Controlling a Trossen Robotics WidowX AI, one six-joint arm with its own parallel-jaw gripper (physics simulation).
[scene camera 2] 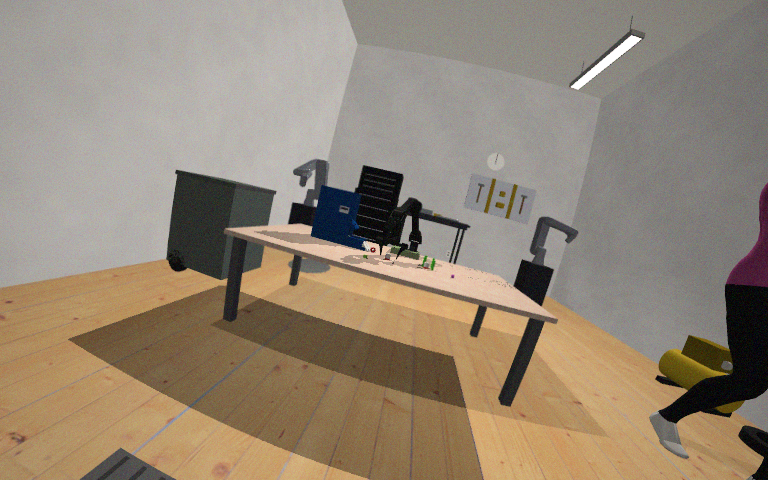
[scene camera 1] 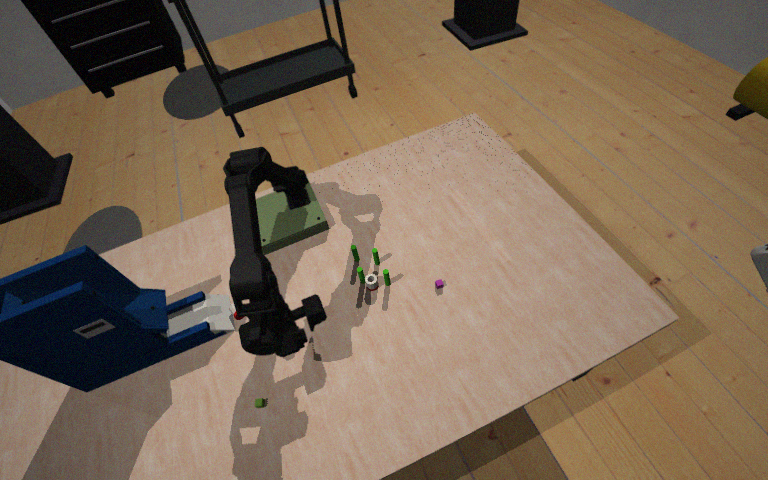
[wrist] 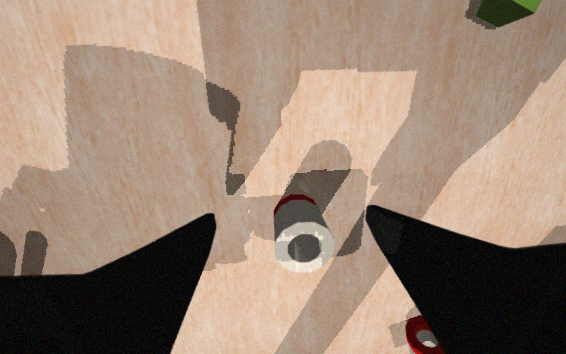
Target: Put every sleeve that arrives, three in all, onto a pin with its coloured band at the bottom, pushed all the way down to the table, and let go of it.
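Observation:
My gripper is open and points down, its fingertips on either side of a white sleeve. That sleeve stands upright on the table, red band at the bottom, not gripped; the gripper hides it in scene camera 1. A second sleeve stands upright among the green pins, red at its bottom; no green shows in its hole, and I cannot tell whether it is on a pin. Several green pins stand around it. A third sleeve shows its red end at the chute mouth, partly hidden.
A blue feeder with a pale chute stands left of the arm. A green cube lies near the gripper. A magenta cube lies right of the pins. The arm's olive base plate is behind.

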